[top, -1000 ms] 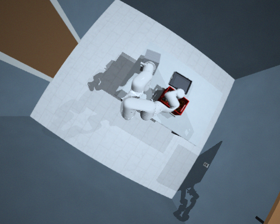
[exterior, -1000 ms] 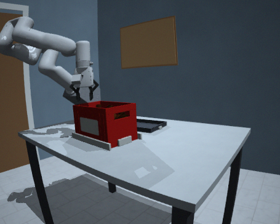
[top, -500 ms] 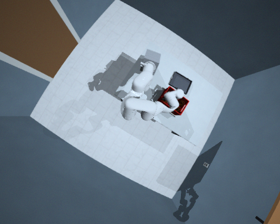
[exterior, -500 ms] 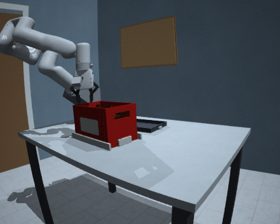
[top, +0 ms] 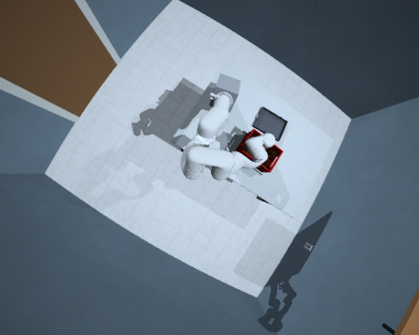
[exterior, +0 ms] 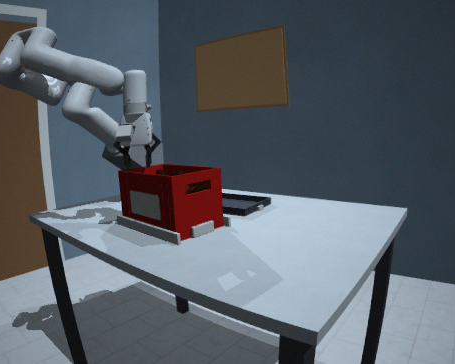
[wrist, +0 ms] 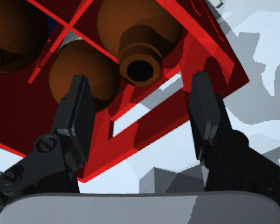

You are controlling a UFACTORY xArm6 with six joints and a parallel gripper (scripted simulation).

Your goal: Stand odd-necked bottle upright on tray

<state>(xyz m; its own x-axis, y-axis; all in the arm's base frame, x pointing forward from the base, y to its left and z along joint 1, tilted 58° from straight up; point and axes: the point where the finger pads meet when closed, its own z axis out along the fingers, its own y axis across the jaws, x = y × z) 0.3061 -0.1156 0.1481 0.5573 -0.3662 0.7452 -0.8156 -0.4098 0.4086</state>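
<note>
Right now my hand is 110 mm above the glass bottle, 80 mm to the right of it and 20 mm short of it. From my hand the other things lie so: red crate 120 mm below, 100 mm ahead, 30 mm to the left; then dark tray 310 mm to the left, 190 mm below, 140 mm ahead.
</note>
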